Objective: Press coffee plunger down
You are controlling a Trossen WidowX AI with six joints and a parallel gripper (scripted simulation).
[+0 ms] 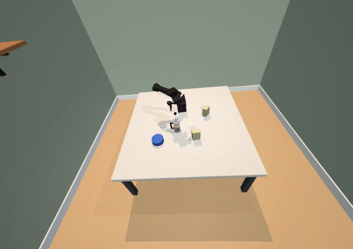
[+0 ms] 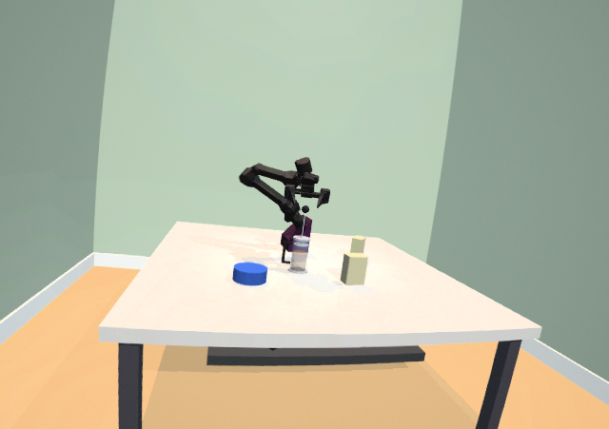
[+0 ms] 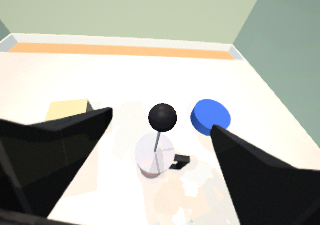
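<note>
The glass coffee press lies 2 cm to the right of my gripper tip and 14 cm below it.
</note>
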